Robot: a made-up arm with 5 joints.
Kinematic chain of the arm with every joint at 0, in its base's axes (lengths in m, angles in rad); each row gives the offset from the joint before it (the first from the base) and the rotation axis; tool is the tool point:
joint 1: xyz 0 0 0.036 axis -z
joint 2: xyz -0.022 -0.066 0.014 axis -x
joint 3: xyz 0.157 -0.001 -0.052 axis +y
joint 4: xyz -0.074 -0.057 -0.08 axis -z
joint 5: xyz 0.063 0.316 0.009 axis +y
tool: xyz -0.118 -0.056 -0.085
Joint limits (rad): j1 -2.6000..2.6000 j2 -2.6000..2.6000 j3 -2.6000..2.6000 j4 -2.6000..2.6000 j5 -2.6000..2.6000
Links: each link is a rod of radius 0.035 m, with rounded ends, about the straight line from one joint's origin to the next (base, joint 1, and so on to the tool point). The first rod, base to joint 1, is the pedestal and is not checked.
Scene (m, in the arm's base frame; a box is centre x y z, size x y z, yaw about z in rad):
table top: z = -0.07
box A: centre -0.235 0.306 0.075 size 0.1 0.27 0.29 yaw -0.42
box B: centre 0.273 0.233 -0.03 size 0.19 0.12 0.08 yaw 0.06
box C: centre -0.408 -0.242 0 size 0.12 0.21 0.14 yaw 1.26
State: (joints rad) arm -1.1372 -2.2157 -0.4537 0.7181 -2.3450
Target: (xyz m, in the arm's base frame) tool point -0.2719 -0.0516 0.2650
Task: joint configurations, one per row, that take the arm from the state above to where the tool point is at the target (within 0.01 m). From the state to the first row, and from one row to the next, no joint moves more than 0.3 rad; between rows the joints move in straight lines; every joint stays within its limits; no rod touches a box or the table.
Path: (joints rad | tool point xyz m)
1: -1.1554 -2.2798 -0.1858 0.6711 -2.2853 | 0.1563 0.3659 0.1349
2: -1.1737 -2.3438 0.0821 0.6240 -2.2257 | 0.1036 0.3545 0.2036
3: -1.1919 -2.4078 0.3501 0.5770 -2.1660 | 0.0595 0.3146 0.2671
4: -1.2102 -2.4719 0.6180 0.5299 -2.1063 | 0.0298 0.2507 0.3180
5: -1.2284 -2.5360 0.8859 0.4829 -2.0466 | 0.0176 0.1704 0.3495
6: -1.2466 -2.6000 1.1538 0.4359 -1.9870 | 0.0235 0.0834 0.3572
7: -1.5173 -2.5378 1.0609 0.5112 -1.9449 | -0.0412 0.1115 0.3516
8: -1.7880 -2.4756 0.9680 0.5866 -1.9028 | -0.1141 0.1110 0.3391
9: -2.0587 -2.4135 0.8751 0.6620 -1.8606 | -0.1836 0.0808 0.3199
10: -2.3293 -2.3513 0.7821 0.7373 -1.8185 | -0.2391 0.0243 0.2950
11: -2.6000 -2.2891 0.6892 0.8127 -1.7764 | -0.2719 -0.0516 0.2650

